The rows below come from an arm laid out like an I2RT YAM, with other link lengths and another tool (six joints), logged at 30 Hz.
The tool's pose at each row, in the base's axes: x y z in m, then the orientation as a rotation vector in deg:
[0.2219, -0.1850, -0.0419, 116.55, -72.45, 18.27]
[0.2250, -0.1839, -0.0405, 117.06, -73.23, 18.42]
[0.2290, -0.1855, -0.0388, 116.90, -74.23, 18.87]
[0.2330, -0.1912, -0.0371, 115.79, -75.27, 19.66]
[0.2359, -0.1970, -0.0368, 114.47, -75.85, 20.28]
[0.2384, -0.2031, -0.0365, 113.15, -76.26, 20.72]
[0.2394, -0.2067, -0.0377, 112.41, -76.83, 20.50]
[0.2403, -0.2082, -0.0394, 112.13, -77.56, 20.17]
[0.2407, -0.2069, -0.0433, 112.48, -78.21, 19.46]
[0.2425, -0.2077, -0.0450, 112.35, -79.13, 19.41]
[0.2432, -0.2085, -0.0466, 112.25, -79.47, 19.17]
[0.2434, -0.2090, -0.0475, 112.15, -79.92, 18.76]
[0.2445, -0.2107, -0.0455, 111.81, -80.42, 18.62]
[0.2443, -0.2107, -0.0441, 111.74, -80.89, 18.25]
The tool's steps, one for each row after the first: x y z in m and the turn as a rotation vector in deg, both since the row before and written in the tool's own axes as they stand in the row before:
[0.0015, -0.0023, -0.0022, 0.65, -0.50, 0.40]
[0.0040, -0.0023, -0.0008, 0.31, -0.15, 0.83]
[0.0068, -0.0013, 0.0020, -0.25, 0.41, 1.24]
[0.0055, -0.0010, 0.0033, -0.59, 0.62, 0.96]
[0.0055, -0.0007, 0.0036, -0.71, 0.61, 0.80]
[0.0022, -0.0006, 0.0032, -0.55, -0.08, 0.54]
[0.0004, -0.0012, 0.0021, -0.21, -0.42, 0.47]
[-0.0030, -0.0022, 0.0018, 0.06, -0.86, 0.10]
[0.0003, -0.0021, 0.0014, 0.09, -0.44, 0.62]
[-0.0001, -0.0011, 0.0016, -0.11, -0.26, 0.18]
[-0.0001, -0.0004, 0.0009, -0.17, -0.40, 0.21]
[0.0028, 0.0001, -0.0005, -0.20, -0.18, 0.39]
[0.0007, 0.0007, -0.0010, -0.12, -0.41, 0.22]

